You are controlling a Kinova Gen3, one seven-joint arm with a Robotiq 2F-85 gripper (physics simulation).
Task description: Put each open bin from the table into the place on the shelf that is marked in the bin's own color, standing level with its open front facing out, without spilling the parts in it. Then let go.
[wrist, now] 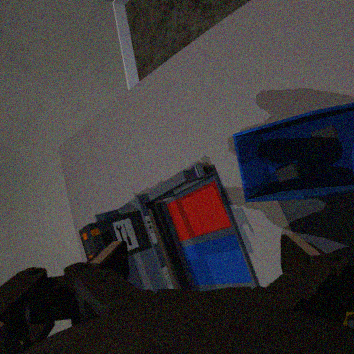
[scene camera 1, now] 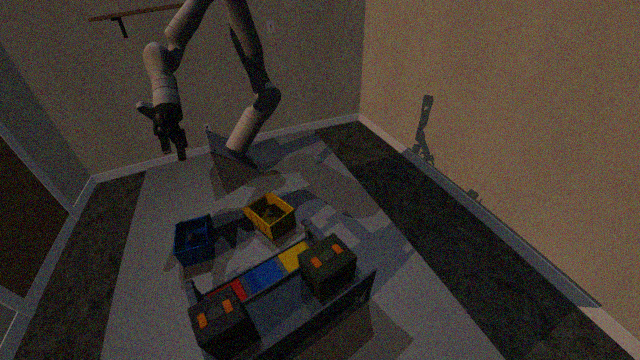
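Seen in the pictures: gripper, fingertip midpoint: [wrist: 202,254] [scene camera 1: 175,157]; arm's base, link origin: [scene camera 1: 233,152].
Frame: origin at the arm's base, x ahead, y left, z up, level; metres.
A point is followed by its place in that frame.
Note:
A blue bin [scene camera 1: 197,253] {x 0.435, y -0.193, z -0.049 m} [wrist: 251,172] {x 0.432, y -0.192, z -0.045 m} stands upright on the table left of the shelf's marked row in the scene view, with small parts inside. A yellow bin [scene camera 1: 281,226] [wrist: 350,320] stands upright near the shelf's yellow end, with dark parts inside; a sliver shows in the wrist view. The shelf [scene camera 1: 285,311] {x 0.721, y -0.005, z 0.006 m} [wrist: 241,243] {x 0.523, y -0.063, z -0.090 m} has a red mark [scene camera 1: 238,289] {x 0.572, y -0.105, z -0.090 m} [wrist: 200,212] {x 0.617, y -0.130, z -0.090 m}, a blue mark [scene camera 1: 264,276] {x 0.563, y -0.027, z -0.090 m} [wrist: 217,260] {x 0.598, y -0.023, z -0.090 m} in the middle and a yellow mark [scene camera 1: 294,256] {x 0.537, y 0.075, z -0.090 m}. My gripper [scene camera 1: 174,154] {x 0.298, y -0.159, z 0.200 m} [wrist: 202,254] {x 0.298, y -0.159, z 0.200 m} is open and empty, high above the table behind the blue bin.
Two dark boxes with orange latches, one [scene camera 1: 327,270] {x 0.719, y 0.097, z 0.101 m} at the yellow end and one [scene camera 1: 222,320] {x 0.744, y -0.107, z 0.126 m} [wrist: 120,235] {x 0.692, y -0.124, z 0.067 m} at the red end, stand on top of the shelf. A tan wall [scene camera 1: 500,100] rises at the right. A wooden wall shelf [scene camera 1: 145,10] hangs behind the arm.

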